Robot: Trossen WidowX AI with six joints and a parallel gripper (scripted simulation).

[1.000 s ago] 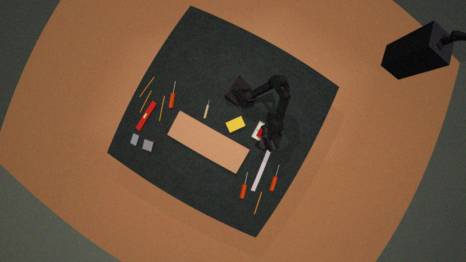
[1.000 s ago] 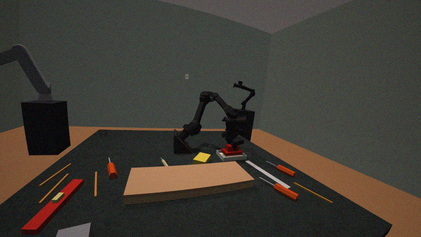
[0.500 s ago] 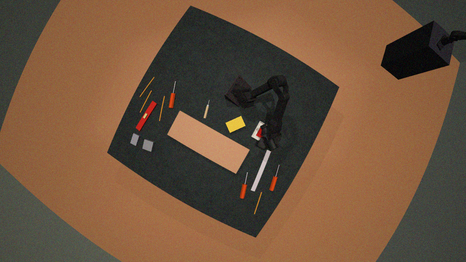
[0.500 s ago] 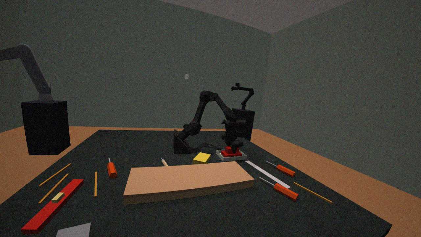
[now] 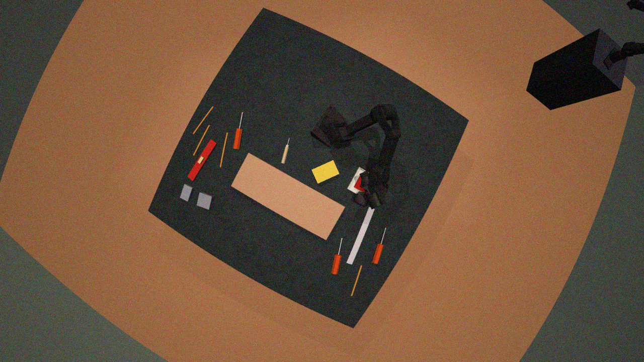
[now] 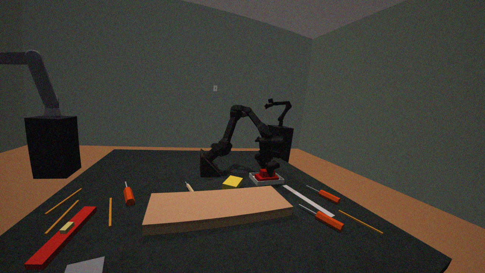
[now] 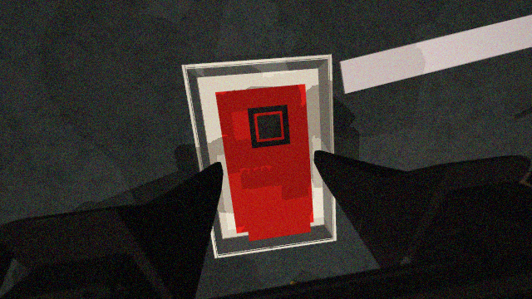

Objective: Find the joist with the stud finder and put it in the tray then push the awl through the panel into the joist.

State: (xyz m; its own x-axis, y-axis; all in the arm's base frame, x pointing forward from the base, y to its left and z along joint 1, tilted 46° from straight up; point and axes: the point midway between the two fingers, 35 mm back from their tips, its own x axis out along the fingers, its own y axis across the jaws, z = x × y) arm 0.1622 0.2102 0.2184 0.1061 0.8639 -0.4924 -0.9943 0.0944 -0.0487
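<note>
The red stud finder lies 10 mm to the left of my gripper tip and 10 mm above it. Also, from my gripper tip: white tray (20 mm below); then yellow block (30 mm ahead, 220 mm to the right, 20 mm below); then square indicator light (30 mm to the left, 30 mm above).
</note>
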